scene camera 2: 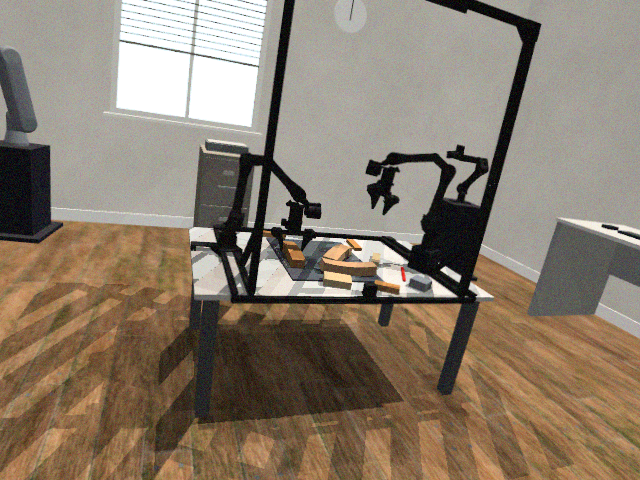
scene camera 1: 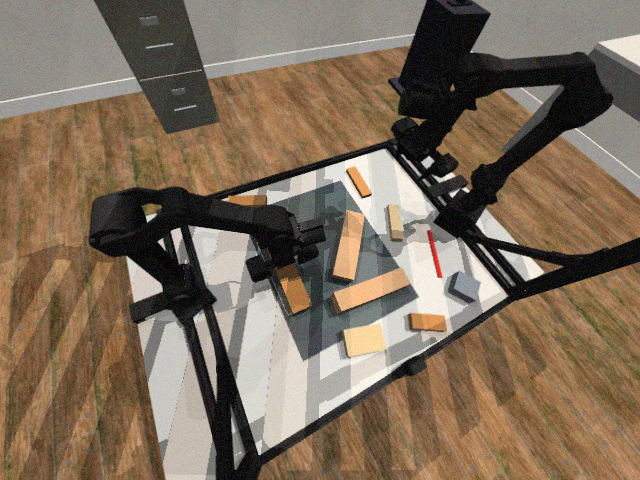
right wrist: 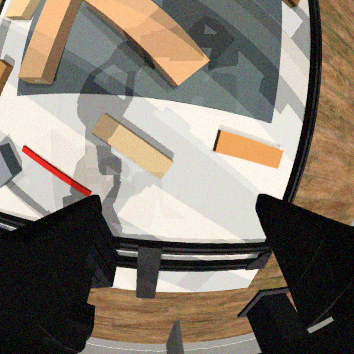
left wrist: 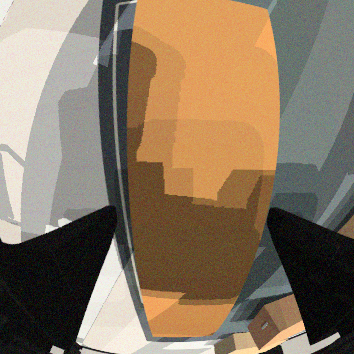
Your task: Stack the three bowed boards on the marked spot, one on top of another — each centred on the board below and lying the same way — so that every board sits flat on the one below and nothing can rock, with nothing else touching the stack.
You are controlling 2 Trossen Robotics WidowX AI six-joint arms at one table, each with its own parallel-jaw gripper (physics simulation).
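Where they show: left gripper, between the fingertips: (scene camera 1: 285,268) (left wrist: 194,215); right gripper, between the fingertips: (scene camera 2: 377,211) (scene camera 1: 408,169) (right wrist: 180,202); left arm's base, origin of its link: (scene camera 2: 226,246) (scene camera 1: 188,297); right arm's base, origin of its link: (scene camera 2: 426,248) (scene camera 1: 468,204).
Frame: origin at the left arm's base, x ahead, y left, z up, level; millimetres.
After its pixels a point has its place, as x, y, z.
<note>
An orange-brown board (scene camera 1: 292,289) {216, -186, 23} (scene camera 2: 293,254) {199, -202, 23} (left wrist: 200,100) {263, -66, 22} lies along the left part of the dark mat (scene camera 1: 315,335) {182, -314, -21}. A thin pale outline (left wrist: 116,100) {224, -48, -21} shows along its left side in the left wrist view; the board hides the rest. My left gripper (scene camera 1: 283,259) {246, -120, 2} (scene camera 2: 293,244) {246, -120, 2} (left wrist: 194,215) {246, -120, 2} is open, with a finger on each side of this board. A lighter bowed board (scene camera 1: 348,245) {431, -204, 28} (scene camera 2: 337,252) {412, -229, 27} (right wrist: 150,35) {486, -187, 28} lies mid-mat. Another bowed board (scene camera 1: 372,290) {379, -345, 17} (scene camera 2: 348,267) {362, -363, 14} (right wrist: 50,40) {435, -343, 20} stands on its narrow side nearer the front. My right gripper (scene camera 1: 424,147) (scene camera 2: 379,209) {649, -195, 199} (right wrist: 180,202) {649, -195, 199} is open and empty, high above the table's right side.
Right of the mat are an orange block (scene camera 1: 358,181) {686, -42, -11} (right wrist: 249,149) {688, -46, -11}, a cream block (scene camera 1: 394,222) {636, -249, -7} (right wrist: 135,146) {646, -242, -7}, a red stick (scene camera 1: 434,253) {650, -416, -21} (right wrist: 56,170) {656, -407, -21} and a grey block (scene camera 1: 463,286) {597, -537, 9}. In front are a cream block (scene camera 1: 364,339) {264, -414, 5} and an orange block (scene camera 1: 427,321) {432, -515, -3}. Black frame bars edge the table.
</note>
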